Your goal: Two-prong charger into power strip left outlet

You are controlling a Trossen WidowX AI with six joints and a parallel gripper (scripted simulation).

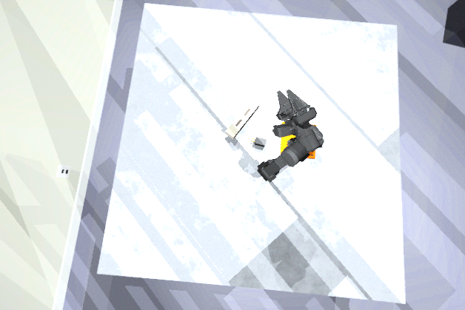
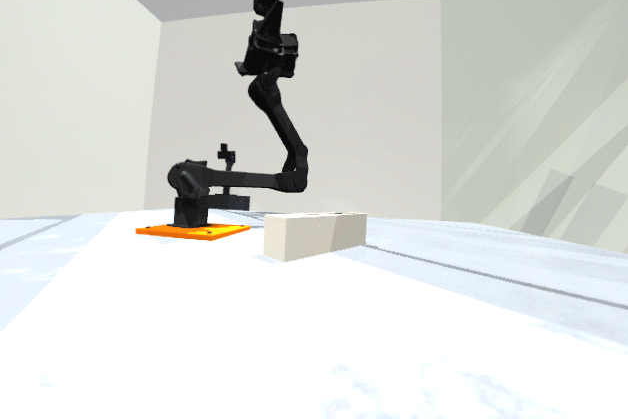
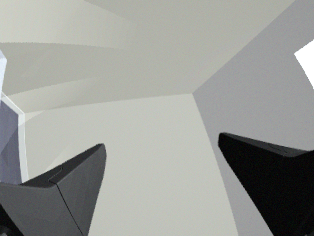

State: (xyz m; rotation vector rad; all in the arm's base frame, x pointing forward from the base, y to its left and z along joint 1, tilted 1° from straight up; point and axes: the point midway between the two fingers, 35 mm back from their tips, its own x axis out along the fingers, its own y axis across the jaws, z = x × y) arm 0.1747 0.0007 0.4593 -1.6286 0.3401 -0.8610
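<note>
Right now the two-prong charger is 46 cm below my gripper tip, 8 cm to the left of it and 1 cm ahead of it.
</note>
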